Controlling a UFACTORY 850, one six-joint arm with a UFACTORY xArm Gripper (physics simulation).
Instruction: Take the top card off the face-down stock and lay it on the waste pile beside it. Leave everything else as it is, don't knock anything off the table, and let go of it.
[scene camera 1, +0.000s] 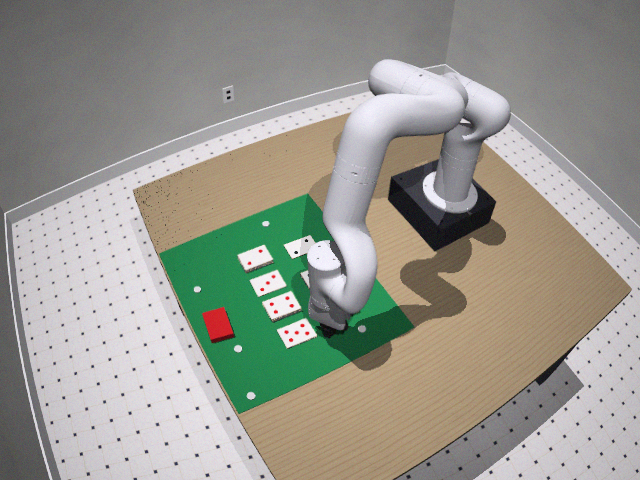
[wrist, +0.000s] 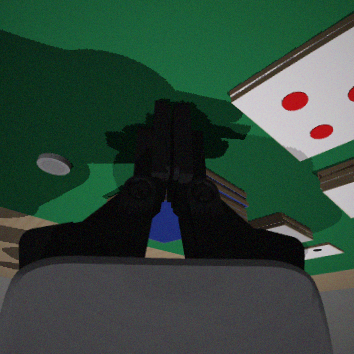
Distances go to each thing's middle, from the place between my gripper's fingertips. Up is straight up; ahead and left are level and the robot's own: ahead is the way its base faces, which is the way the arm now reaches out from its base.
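Scene:
There is the red block (scene camera 1: 217, 323), which sits 24 cm ahead of my hand, 19 cm to the right of it and 1 cm above it. As for the green mat (scene camera 1: 265, 366), my hand is 1 cm above it, 4 cm short of it and 20 cm to the left of it.

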